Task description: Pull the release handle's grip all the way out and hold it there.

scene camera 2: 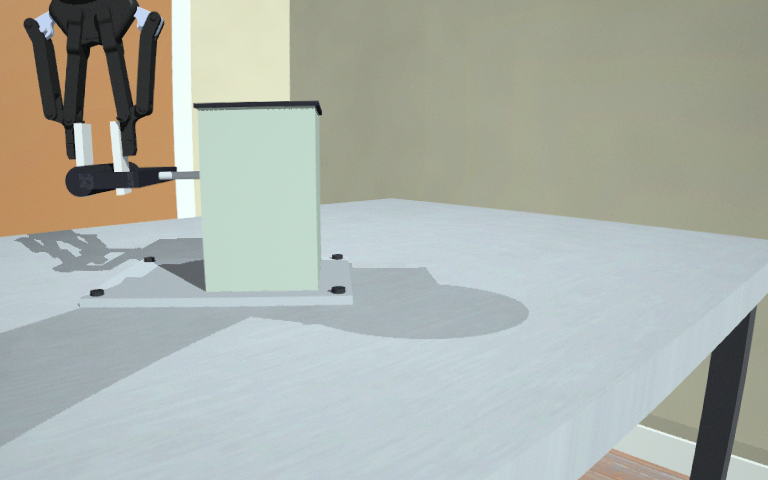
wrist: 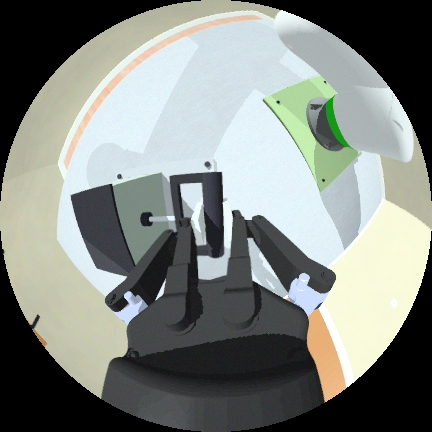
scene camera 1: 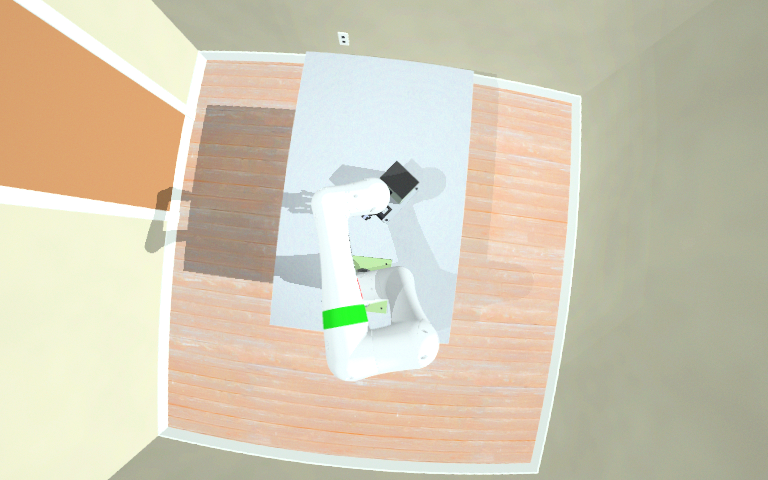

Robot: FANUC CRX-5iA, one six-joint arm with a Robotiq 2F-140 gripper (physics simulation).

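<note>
The release handle is a black open frame with a round grip bar point(scene camera 2: 82, 181) point(wrist: 213, 195). A thin grey rod point(scene camera 2: 185, 175) point(wrist: 162, 219) joins it to the pale green housing point(scene camera 1: 399, 199) point(scene camera 2: 260, 203) point(wrist: 142, 210). A length of rod shows between the handle frame and the housing, so the grip stands out from the housing's side. My gripper point(scene camera 2: 101, 168) point(wrist: 213, 209) points down from above and is shut on the grip bar. One white finger pad is inside the frame's opening, the other on the bar's outer side. In scene camera 1 the arm hides most of the grip.
The housing has a dark lid point(scene camera 1: 399, 180) point(scene camera 2: 257, 105) point(wrist: 97, 220) and stands on a bolted base plate point(scene camera 2: 169, 301). The grey table point(scene camera 1: 385, 113) point(scene camera 2: 509, 384) carries it. The white arm point(scene camera 1: 334, 249) point(wrist: 370, 120) rises from a green mounting plate point(scene camera 1: 373, 263) point(wrist: 295, 102).
</note>
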